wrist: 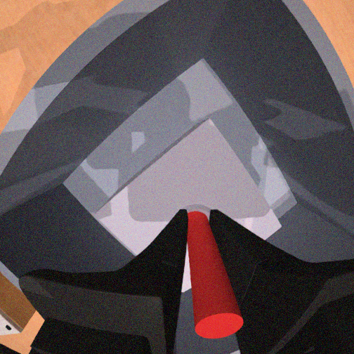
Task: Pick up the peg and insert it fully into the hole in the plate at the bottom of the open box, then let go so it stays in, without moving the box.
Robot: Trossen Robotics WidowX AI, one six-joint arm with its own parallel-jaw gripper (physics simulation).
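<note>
My gripper (197, 215) is shut on the red peg (210, 275), between its two black fingers. The peg's near end is a bright red disc low in the view, and its far end is at the fingertips, over the plate. The pale plate (185, 170) lies at the bottom of the dark grey open box (200, 30). A small grey arc at the fingertips is part of the hole's edge; the peg and fingers hide the rest. Whether the peg's far end is inside the hole cannot be told.
The box's walls surround the plate, with a lighter grey raised border (150, 120) around it. Orange wood-like table surface (20, 30) shows outside the box at the top corners. A brown and white object (15, 305) is partly in view at the lower left.
</note>
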